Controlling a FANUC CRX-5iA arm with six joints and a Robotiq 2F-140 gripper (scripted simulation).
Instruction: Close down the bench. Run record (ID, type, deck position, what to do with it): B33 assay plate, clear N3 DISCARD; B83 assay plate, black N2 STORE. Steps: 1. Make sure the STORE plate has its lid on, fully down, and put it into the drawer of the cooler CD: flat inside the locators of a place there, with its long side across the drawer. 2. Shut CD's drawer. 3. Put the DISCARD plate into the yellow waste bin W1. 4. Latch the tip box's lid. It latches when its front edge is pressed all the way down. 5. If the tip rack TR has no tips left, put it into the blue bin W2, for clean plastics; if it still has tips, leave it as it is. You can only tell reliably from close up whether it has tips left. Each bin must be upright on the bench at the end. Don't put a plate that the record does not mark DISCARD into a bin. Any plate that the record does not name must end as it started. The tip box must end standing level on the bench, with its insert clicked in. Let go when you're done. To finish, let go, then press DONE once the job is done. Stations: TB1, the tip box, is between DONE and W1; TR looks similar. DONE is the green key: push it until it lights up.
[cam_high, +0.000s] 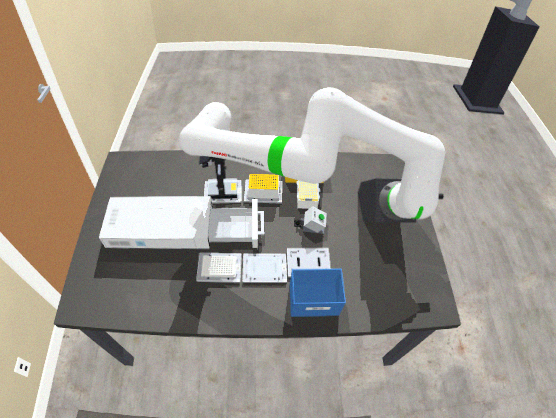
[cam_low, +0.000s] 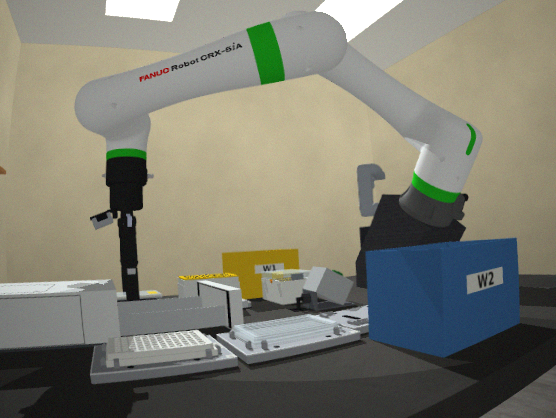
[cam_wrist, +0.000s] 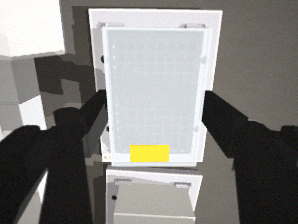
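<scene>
Now: the translucent plate lid 20 mm below my hand. From my hand the other things lie so: white deck nest (60 mm below); tip rack TR (190 mm behind, 10 mm below); black assay plate (40 mm below).
</scene>
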